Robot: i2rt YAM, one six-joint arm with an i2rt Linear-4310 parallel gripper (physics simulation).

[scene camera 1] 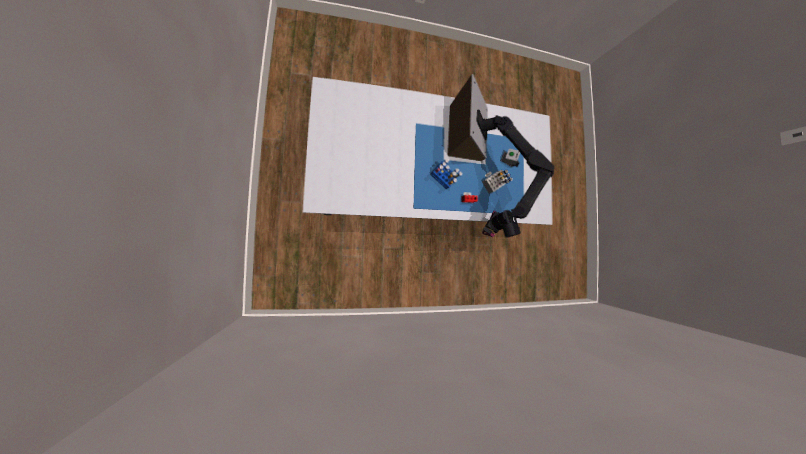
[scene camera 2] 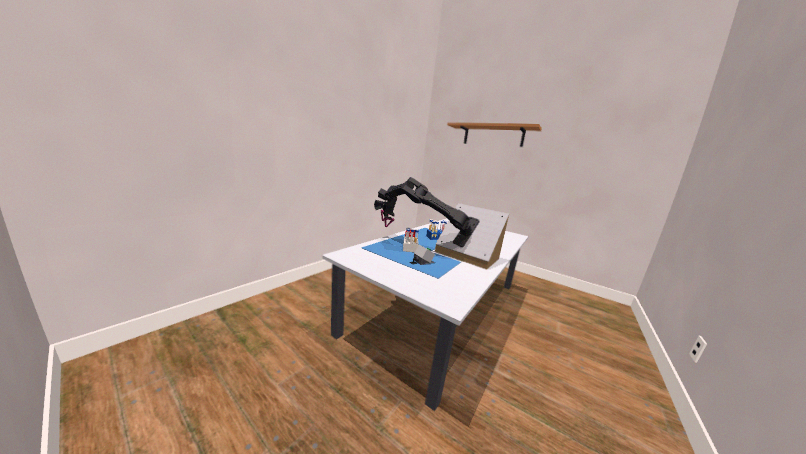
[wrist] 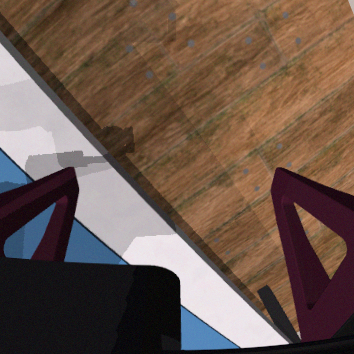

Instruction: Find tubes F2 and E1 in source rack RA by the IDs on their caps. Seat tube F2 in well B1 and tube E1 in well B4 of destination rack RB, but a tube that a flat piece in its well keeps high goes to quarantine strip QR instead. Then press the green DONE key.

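Frame: origin at the arm's base, x ahead, y left, z up, level; millimetres.
Seen in the pictures: gripper, fingertip midpoint: (scene camera 1: 486,227) (scene camera 2: 384,223) (wrist: 174,177); arm's base at its link origin: (scene camera 1: 481,125) (scene camera 2: 466,231).
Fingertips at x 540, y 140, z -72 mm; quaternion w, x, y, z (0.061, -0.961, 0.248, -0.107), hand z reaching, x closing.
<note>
Pixels of each thing's middle, then the offset from my fingertips to it. "*": a spot on its surface instead. Level surfaces: height alone.
- pale rack at the middle of its body: (scene camera 2: 410,244) (scene camera 1: 495,181) 290 mm back, 52 mm left, 46 mm down
- small red strip at the middle of its body: (scene camera 1: 469,198) 153 mm back, 106 mm right, 46 mm down
- green key at a spot on its surface: (scene camera 1: 511,153) * 468 mm back, 115 mm left, 3 mm down
- grey box at the middle of its body: (scene camera 2: 424,253) (scene camera 1: 512,157) 462 mm back, 141 mm left, 30 mm down
- blue mat at its surface level: 72 mm down
- white table at its surface level: 75 mm down
My gripper (scene camera 1: 488,231) (scene camera 2: 386,218) (wrist: 174,177) is open and empty, high beyond the table's long edge, apart from the racks. A blue rack (scene camera 1: 441,177) (scene camera 2: 433,234) with several white-capped tubes stands on the mat. A pale rack (scene camera 1: 494,183) (scene camera 2: 408,247) also holds several tubes. Rack labels and cap IDs are too small to read in the scene views. A small red strip (scene camera 1: 469,198) lies near the mat's edge. The green key (scene camera 1: 511,153) sits on a grey box (scene camera 1: 510,160) (scene camera 2: 423,253). Neither rack shows in the wrist view.
A blue mat (scene camera 1: 425,194) (scene camera 2: 437,270) (wrist: 202,327) lies on the white table (scene camera 1: 360,152) (scene camera 2: 451,301) (wrist: 200,272). A large slanted panel (scene camera 1: 467,126) (scene camera 2: 489,228) carries the arm's base, close to the racks. Wooden floor (wrist: 210,95) lies beyond the table edge.
</note>
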